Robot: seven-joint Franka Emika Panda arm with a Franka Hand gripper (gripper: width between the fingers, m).
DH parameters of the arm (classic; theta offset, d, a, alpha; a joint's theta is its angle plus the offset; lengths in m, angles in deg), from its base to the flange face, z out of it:
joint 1: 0 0.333 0 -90
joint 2: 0 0 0 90
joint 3: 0 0.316 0.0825 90
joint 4: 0 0 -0.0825 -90
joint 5: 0 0.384 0 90
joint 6: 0 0 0.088 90
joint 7: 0 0.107 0 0
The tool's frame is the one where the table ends.
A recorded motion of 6 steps. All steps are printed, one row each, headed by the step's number.
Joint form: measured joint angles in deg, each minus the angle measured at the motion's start. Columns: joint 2, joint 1, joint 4, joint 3, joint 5, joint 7, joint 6.
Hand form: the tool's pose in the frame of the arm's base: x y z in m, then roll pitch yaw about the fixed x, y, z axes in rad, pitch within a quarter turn. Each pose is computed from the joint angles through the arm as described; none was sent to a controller.
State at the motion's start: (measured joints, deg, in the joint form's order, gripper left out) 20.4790 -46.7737 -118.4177 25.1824 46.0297 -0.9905 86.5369
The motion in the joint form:
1: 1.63 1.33 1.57 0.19 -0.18 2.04 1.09
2: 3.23 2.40 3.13 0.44 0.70 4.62 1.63
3: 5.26 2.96 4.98 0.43 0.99 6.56 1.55
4: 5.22 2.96 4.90 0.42 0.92 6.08 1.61
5: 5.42 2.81 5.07 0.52 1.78 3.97 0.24
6: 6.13 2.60 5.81 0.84 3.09 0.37 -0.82
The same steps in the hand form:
1: 0.5062 -0.1053 0.2768 -2.0775 0.8429 -0.1684
2: 0.5175 -0.0974 0.2744 -2.0771 0.8732 -0.1809
3: 0.5266 -0.0961 0.2694 -2.0679 0.9018 -0.1831
4: 0.5262 -0.0962 0.2691 -2.0657 0.8948 -0.1786
5: 0.5259 -0.0943 0.2711 -2.0017 0.8719 -0.1162
6: 0.5295 -0.0928 0.2730 -1.9224 0.8154 -0.0470

